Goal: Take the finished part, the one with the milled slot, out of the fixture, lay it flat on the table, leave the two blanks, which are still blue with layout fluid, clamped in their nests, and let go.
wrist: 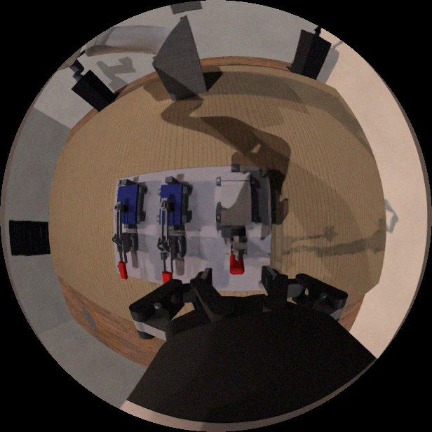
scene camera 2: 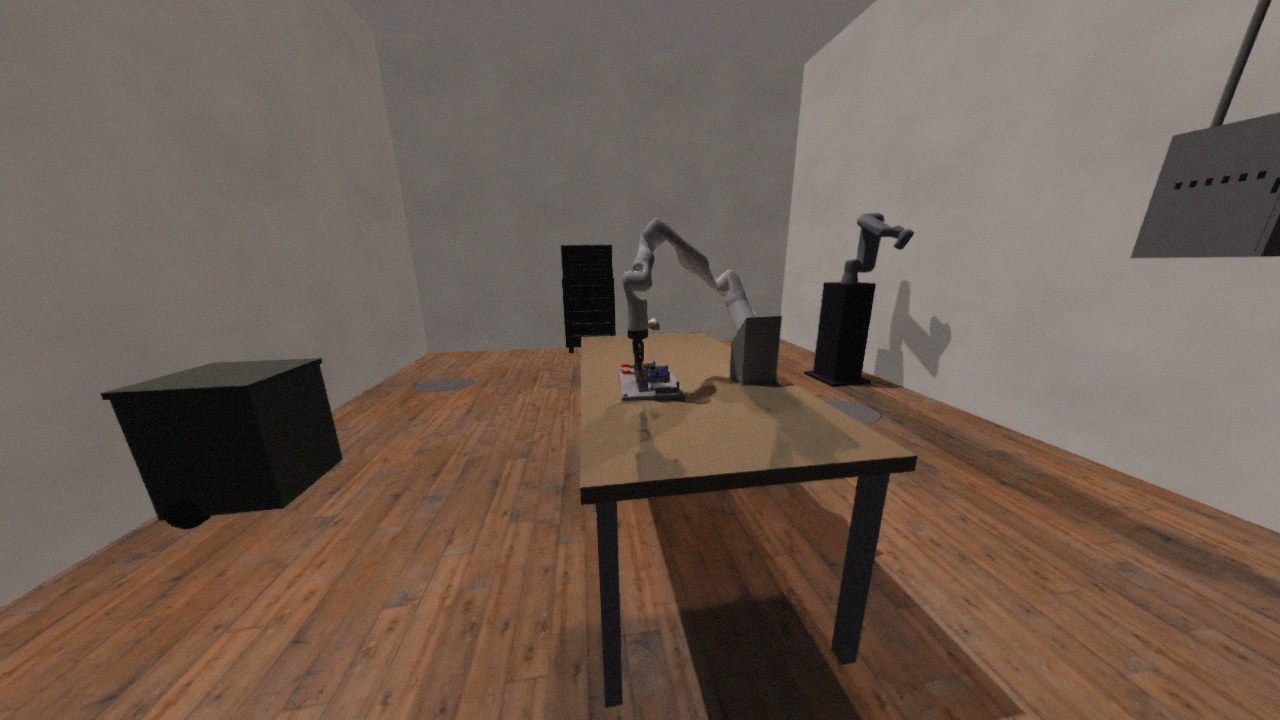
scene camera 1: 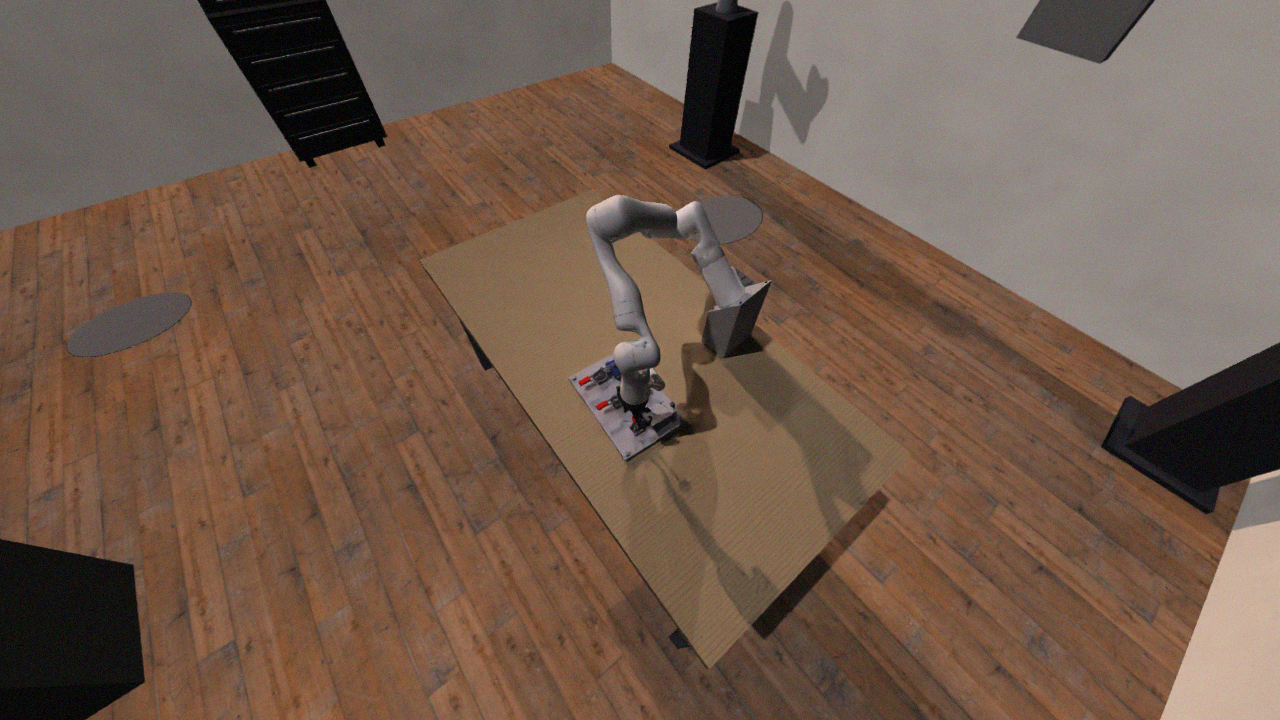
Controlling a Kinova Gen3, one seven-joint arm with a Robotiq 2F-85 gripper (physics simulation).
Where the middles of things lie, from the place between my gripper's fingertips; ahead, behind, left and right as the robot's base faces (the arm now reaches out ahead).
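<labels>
Finished part point(wrist: 235, 200) located 8 cm below my hand, 10 cm behind it and 1 cm to the left of it. Relative to my hand, the fixture plate point(scene camera 1: 615, 423) is 10 cm to the right, 6 cm behind and 9 cm below.
</labels>
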